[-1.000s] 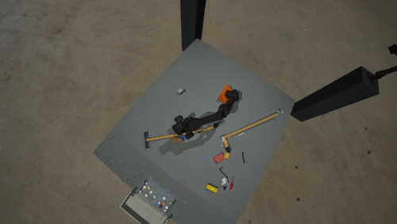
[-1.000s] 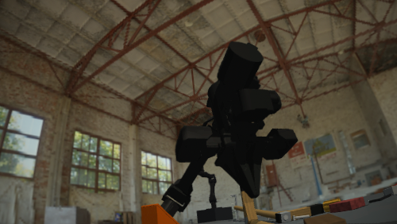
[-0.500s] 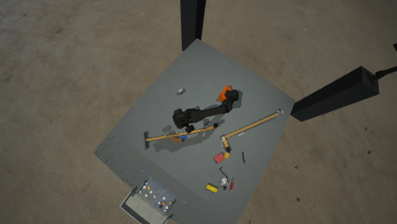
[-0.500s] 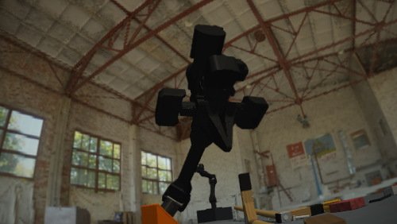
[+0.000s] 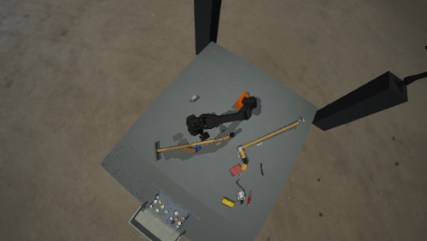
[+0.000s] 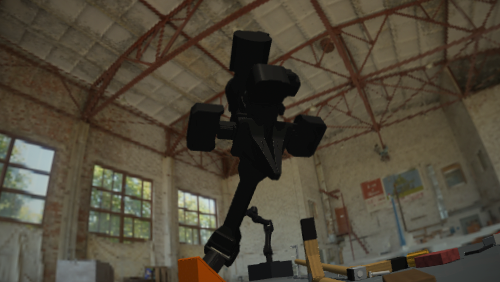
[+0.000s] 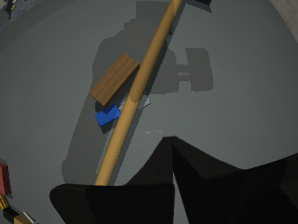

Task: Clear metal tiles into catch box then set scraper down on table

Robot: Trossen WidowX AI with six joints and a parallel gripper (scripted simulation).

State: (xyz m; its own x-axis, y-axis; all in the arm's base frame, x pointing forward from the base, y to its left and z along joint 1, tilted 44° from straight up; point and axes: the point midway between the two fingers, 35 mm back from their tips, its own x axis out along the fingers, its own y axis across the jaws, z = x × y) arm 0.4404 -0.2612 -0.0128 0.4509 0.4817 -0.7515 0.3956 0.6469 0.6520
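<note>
Now: the long scraper 5 cm ahead of my gripper tip, 2 cm to the left of it and 9 cm below it. Also, from my gripper tip: wooden block (11 cm ahead, 2 cm to the left, 14 cm below); then grey piece (28 cm behind, 18 cm to the right, 14 cm below); then blue block (6 cm ahead, 4 cm to the left, 15 cm below).
</note>
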